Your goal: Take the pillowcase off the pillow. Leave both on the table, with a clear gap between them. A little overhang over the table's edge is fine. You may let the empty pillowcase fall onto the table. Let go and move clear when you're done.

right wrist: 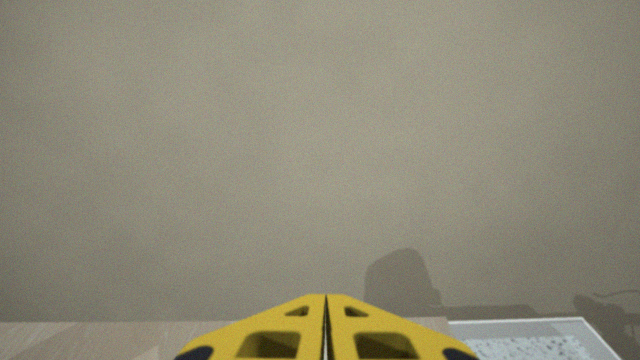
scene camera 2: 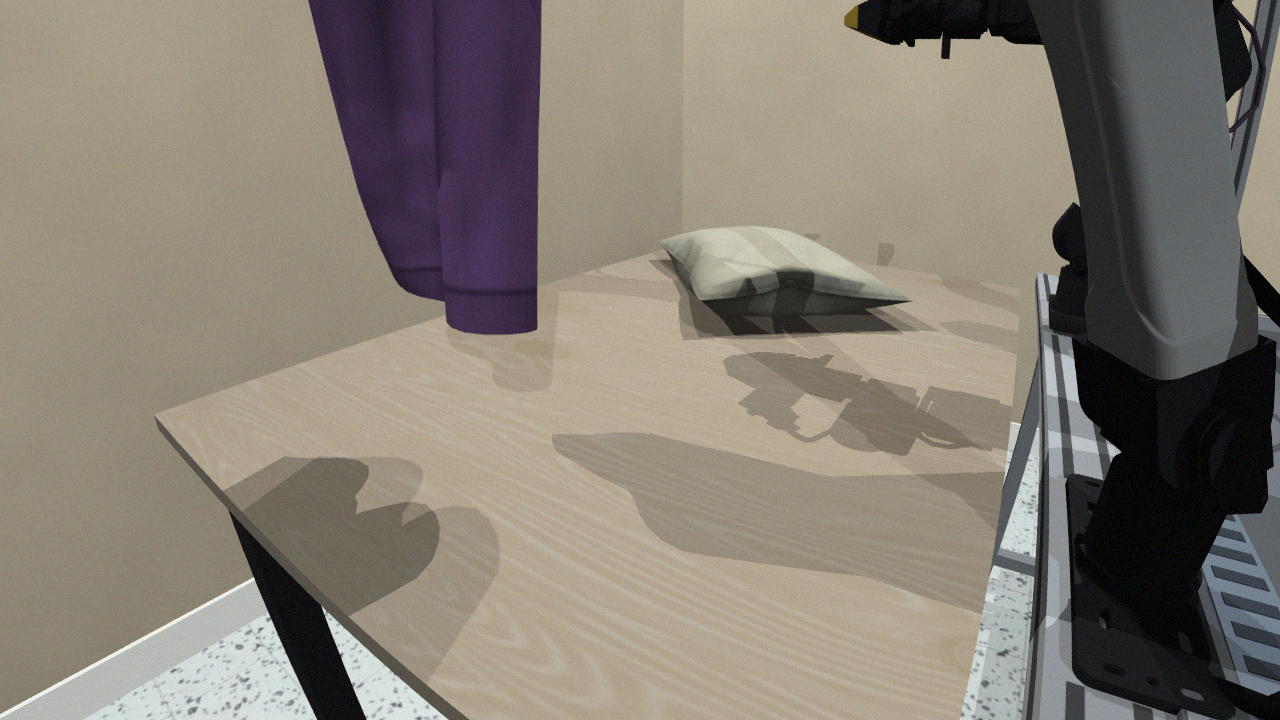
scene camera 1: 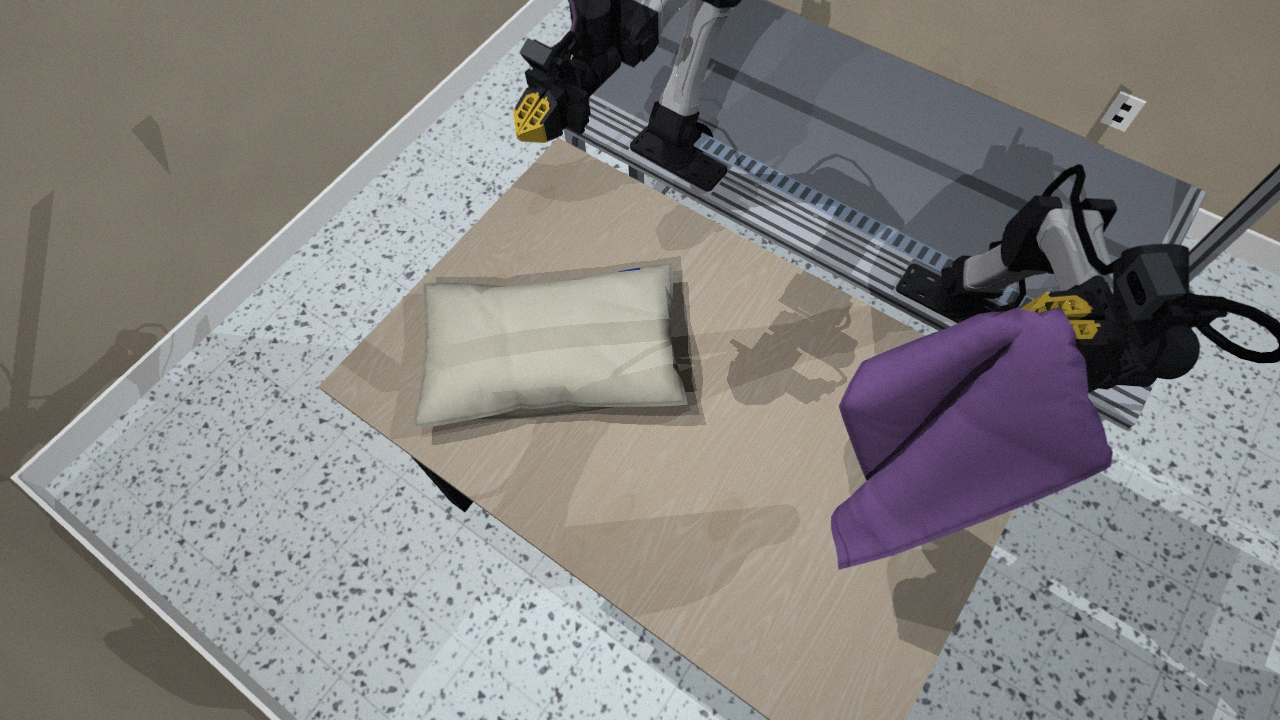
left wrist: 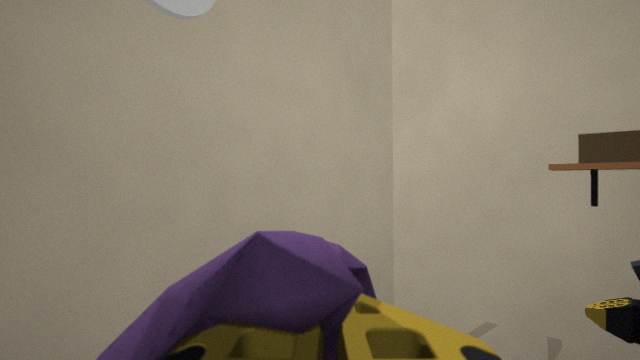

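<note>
Scene camera 1 shows my left gripper (scene camera 1: 1021, 322) and my right gripper (scene camera 1: 518, 137), together with a purple pillowcase (scene camera 1: 957, 427) and a cream pillow (scene camera 1: 603, 341). Visible in scene camera 2: the pillowcase (scene camera 2: 439, 113) and the pillow (scene camera 2: 762, 271). The left wrist view contains my left gripper (left wrist: 329, 306) and the pillowcase (left wrist: 286, 280).
</note>
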